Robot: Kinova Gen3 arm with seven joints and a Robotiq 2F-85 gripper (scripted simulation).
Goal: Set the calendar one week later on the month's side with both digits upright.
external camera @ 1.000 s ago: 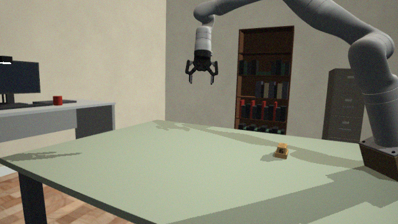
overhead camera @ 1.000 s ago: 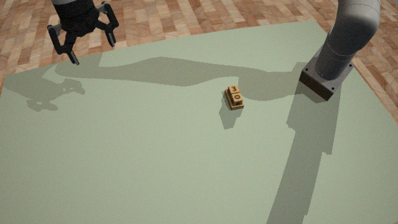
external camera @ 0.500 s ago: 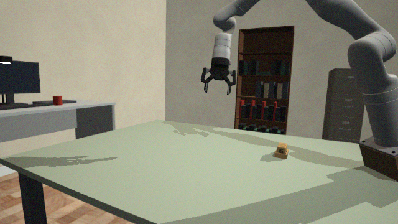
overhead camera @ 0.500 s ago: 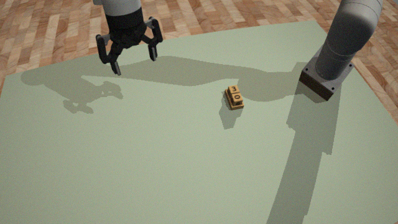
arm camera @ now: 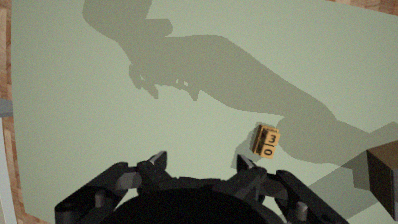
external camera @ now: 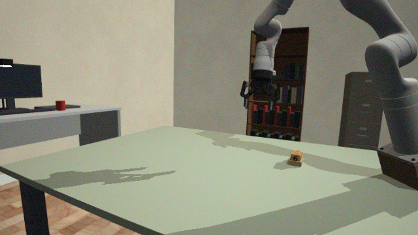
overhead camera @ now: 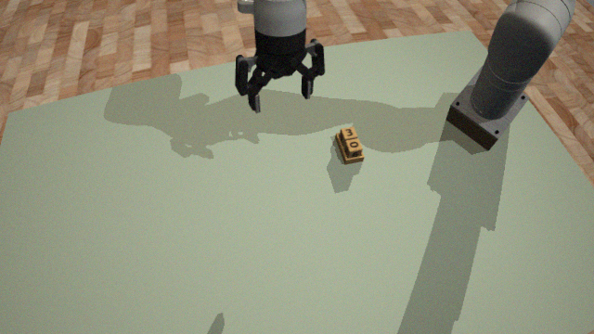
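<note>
My gripper is now 150 mm past the cube and 160 mm above it. Round my hand: wooden tray: 150 mm behind, 20 mm to the left, 180 mm below.
</note>
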